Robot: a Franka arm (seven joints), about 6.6 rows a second.
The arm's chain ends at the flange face. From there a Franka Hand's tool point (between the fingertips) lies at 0.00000 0.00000 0.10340 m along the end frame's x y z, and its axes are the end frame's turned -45 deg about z.
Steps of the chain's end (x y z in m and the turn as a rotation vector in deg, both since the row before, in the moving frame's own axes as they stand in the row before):
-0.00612, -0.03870, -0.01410, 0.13, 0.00, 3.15
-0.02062, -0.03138, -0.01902, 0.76, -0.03, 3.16
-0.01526, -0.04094, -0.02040, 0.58, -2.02, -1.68
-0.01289, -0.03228, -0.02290, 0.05, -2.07, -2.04
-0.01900, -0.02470, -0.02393, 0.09, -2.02, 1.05
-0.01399, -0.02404, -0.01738, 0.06, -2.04, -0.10
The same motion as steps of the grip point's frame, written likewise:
0.02321, -0.03185, -0.01410, 0.09, 0.09, 3.15
0.00857, -0.03775, -0.01903, 0.56, 0.52, 3.16
0.01627, -0.04303, -0.02047, 1.84, -1.02, -1.68
0.01109, -0.03460, -0.02297, 1.50, -1.43, -2.04
0.00159, -0.03361, -0.02399, 1.49, -1.36, 1.05
0.00458, -0.02957, -0.01745, 1.48, -1.40, -0.10

